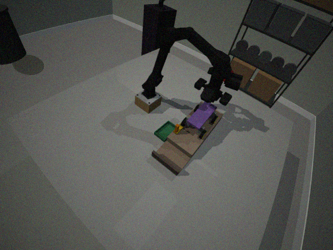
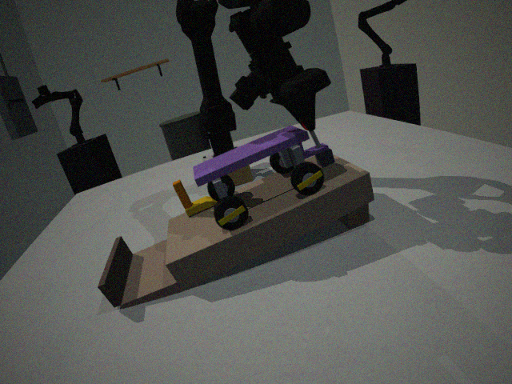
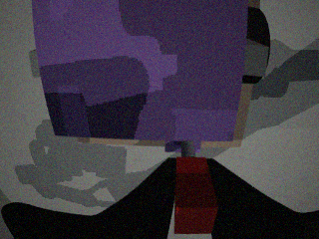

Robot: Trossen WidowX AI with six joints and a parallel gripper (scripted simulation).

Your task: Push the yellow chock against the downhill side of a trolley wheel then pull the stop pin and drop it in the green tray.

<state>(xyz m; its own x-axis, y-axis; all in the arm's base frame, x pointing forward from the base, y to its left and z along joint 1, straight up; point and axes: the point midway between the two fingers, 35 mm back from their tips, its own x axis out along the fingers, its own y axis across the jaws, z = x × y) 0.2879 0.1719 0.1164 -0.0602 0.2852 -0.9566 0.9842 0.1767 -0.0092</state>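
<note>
The green tray is 50 mm behind my gripper tip, 240 mm to the right of it and 160 mm below it. The rest, counted from my gripper tip: red-headed stop pin: right at my gripper tip; then trolley: 40 mm ahead, 100 mm to the right, 40 mm below; then brown ramp: 40 mm ahead, 110 mm to the right, 110 mm below.
</note>
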